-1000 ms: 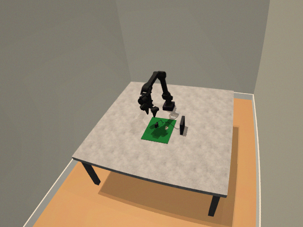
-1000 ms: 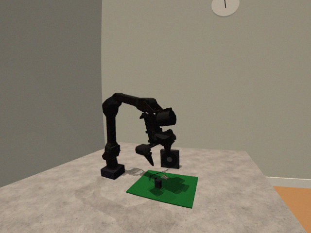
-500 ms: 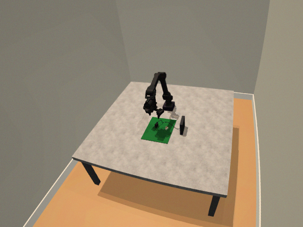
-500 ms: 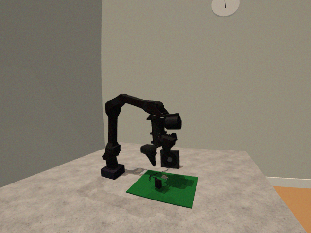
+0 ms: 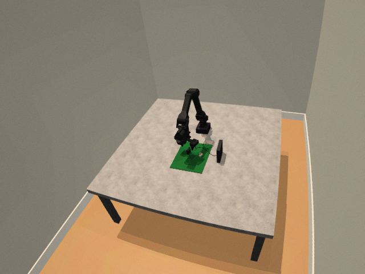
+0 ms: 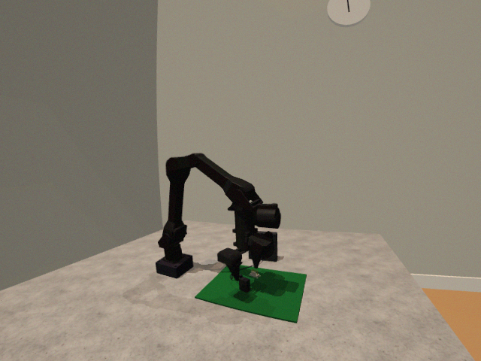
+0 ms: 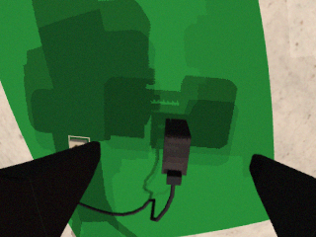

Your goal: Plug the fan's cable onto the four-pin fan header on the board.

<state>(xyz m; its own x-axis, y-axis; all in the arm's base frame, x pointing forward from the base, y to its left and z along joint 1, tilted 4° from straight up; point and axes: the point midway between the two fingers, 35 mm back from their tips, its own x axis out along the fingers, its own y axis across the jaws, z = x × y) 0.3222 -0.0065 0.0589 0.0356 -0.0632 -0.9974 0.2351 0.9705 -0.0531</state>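
The dark fan plug lies 1 cm behind my gripper tip and 4 cm below it. The rest, counted from my gripper tip: green board (1 cm ahead, 4 cm to the left, 8 cm below); then white-framed header (2 cm behind, 10 cm to the left, 6 cm below); then black fan (4 cm behind, 23 cm to the left).
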